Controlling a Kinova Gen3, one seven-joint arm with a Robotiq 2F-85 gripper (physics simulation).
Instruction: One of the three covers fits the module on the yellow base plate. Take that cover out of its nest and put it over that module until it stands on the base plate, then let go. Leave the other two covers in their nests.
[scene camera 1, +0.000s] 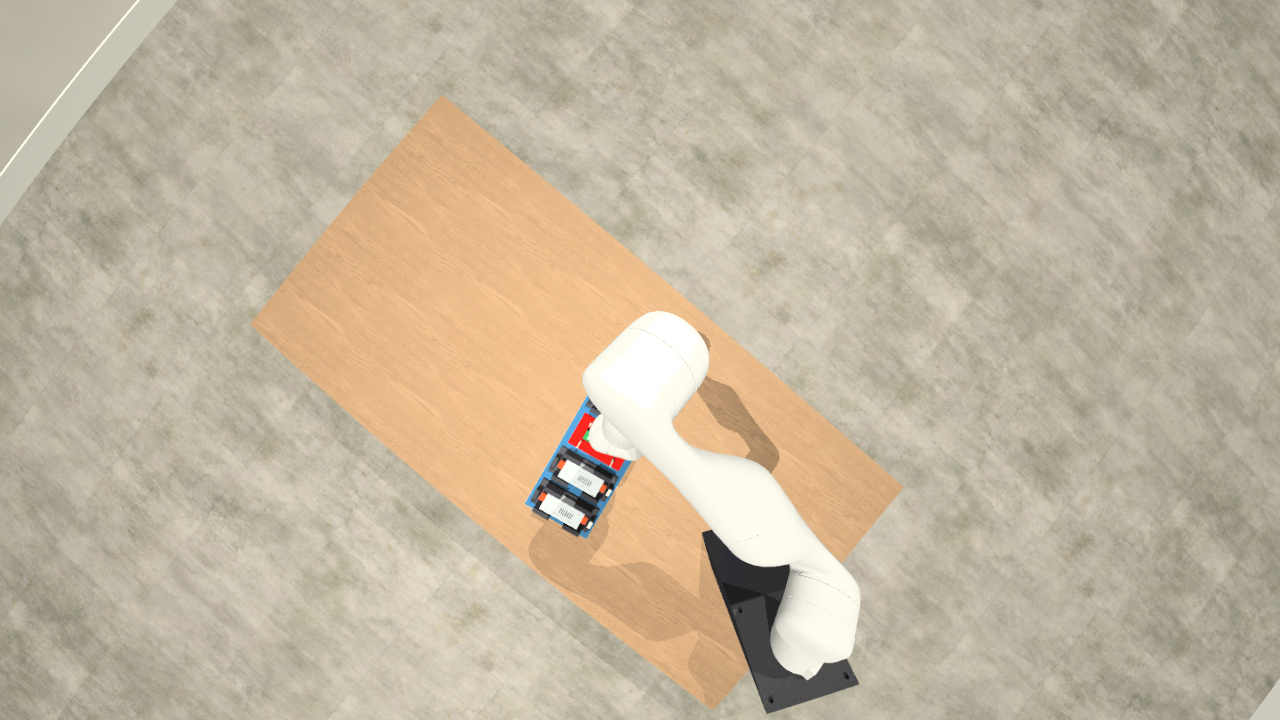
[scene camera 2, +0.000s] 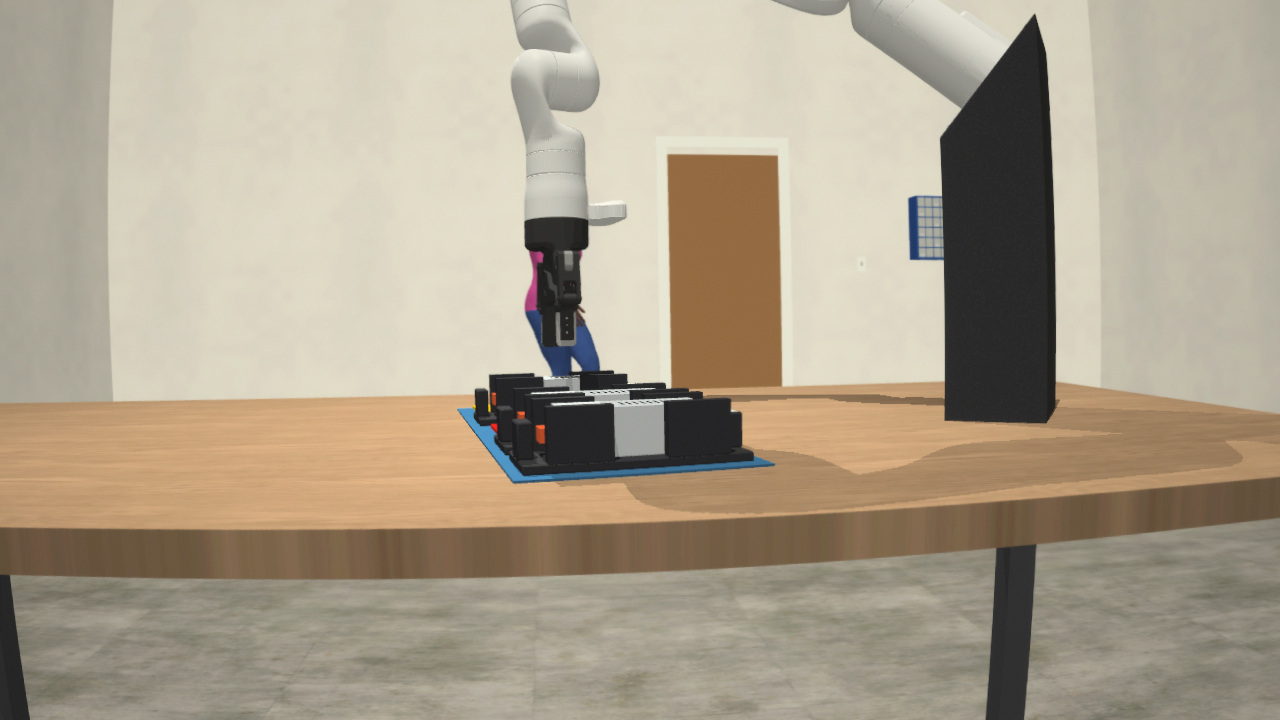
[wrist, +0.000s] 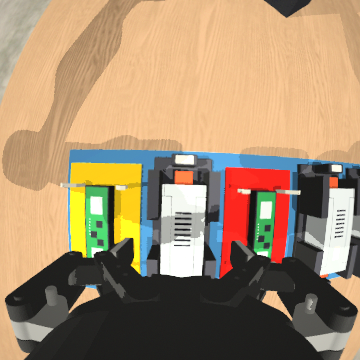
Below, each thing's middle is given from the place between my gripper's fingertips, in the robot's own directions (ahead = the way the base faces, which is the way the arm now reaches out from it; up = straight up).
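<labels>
With the red plate (scene camera 1: 582, 427) as the reference, my hand is 80 mm above it, 10 mm past it and 110 mm to the right of it. The yellow base plate (wrist: 126, 202) is 80 mm below my hand, 110 mm to the right of it and 10 mm ahead of it.
</labels>
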